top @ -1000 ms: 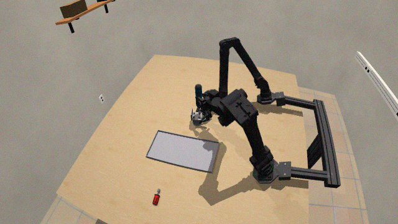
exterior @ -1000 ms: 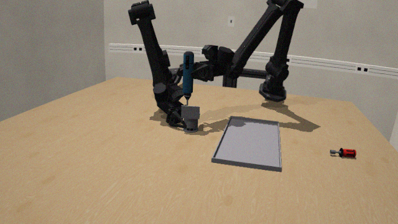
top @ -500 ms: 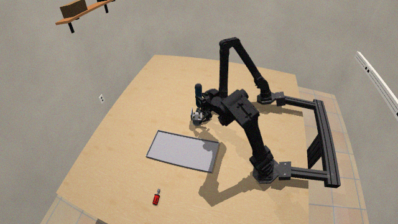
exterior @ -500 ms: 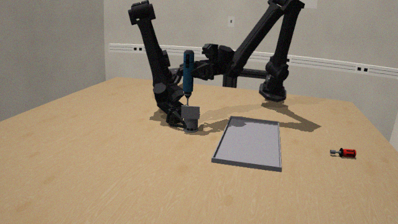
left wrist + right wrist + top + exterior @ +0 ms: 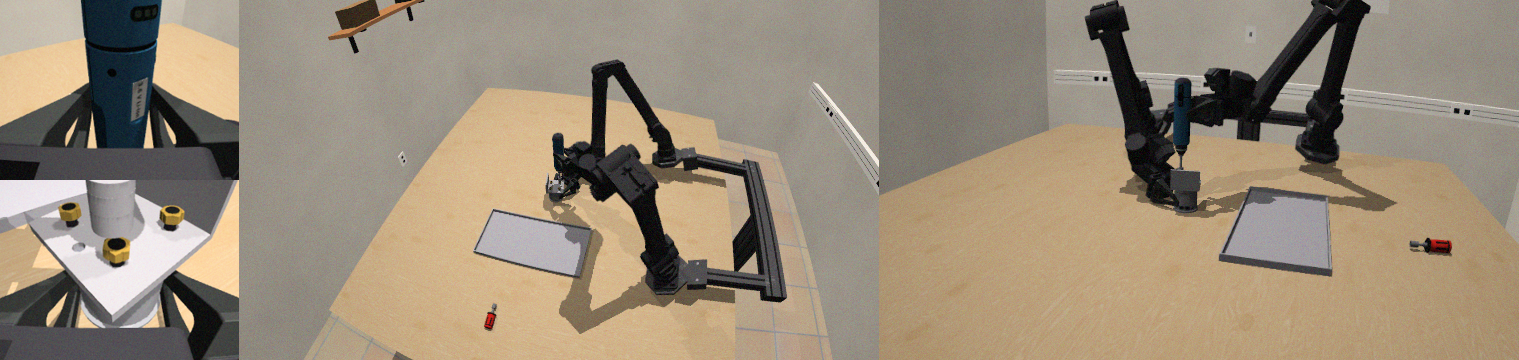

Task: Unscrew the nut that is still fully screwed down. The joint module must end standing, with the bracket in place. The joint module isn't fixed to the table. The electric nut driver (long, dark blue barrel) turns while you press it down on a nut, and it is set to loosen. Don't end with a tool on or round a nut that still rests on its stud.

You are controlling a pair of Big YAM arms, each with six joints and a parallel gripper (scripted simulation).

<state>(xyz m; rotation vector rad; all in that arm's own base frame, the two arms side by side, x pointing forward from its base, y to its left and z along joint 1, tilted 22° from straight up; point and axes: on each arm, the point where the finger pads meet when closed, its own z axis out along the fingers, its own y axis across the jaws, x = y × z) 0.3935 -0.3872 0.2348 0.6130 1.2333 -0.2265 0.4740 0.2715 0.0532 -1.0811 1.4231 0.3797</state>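
Right now the grey bracket is 5 cm above my right hand. From my right hand the other things lie so: shallow grey tray 4 cm ahead, 25 cm to the left, 2 cm below; small red-handled screwdriver 9 cm ahead, 59 cm to the left, 1 cm below.
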